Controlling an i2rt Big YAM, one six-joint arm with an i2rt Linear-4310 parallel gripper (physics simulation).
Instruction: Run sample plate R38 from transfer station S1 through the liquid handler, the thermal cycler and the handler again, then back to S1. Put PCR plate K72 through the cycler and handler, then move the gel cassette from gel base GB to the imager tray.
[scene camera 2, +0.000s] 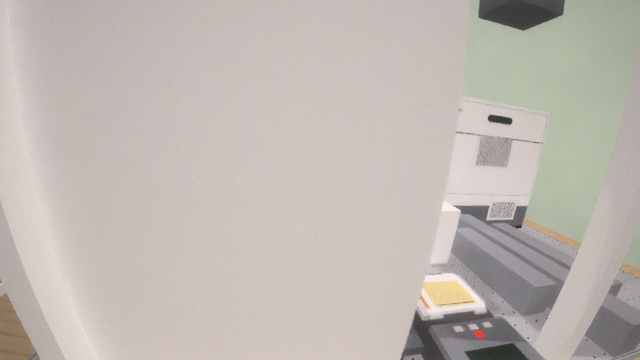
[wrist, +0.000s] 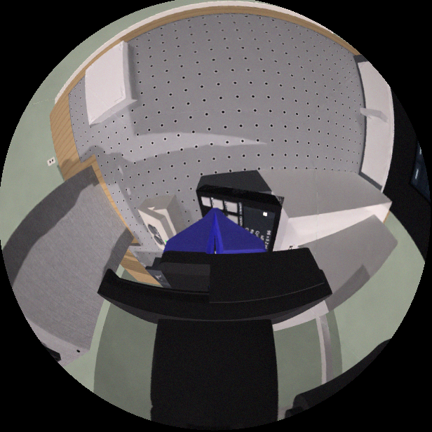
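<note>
My gripper (wrist: 214, 213) has blue fingers that are shut against each other with nothing between them. In the wrist view it points at the front panel of a white machine (wrist: 325, 192), which looks like the thermal cycler. That machine's black panel (wrist: 252, 212) has white keys and a small screen marked 96 x 0.2 ml. I cannot tell whether the fingertips touch the panel. In the scene view, a white-rimmed tray with a yellow top (scene camera 2: 450, 293) sits beside a grey unit (scene camera 2: 510, 332) with a red button. Plates R38 and K72 cannot be made out in either view.
A large pale panel (scene camera 2: 240, 175) hides much of the scene view. Grey rails (scene camera 2: 505, 270) and a white cabinet (scene camera 2: 520, 170) stand behind. In the wrist view, a small beige device (wrist: 160, 222) is left of the fingers, a white box (wrist: 106, 82) upper left, a grey body (wrist: 60, 255) lower left.
</note>
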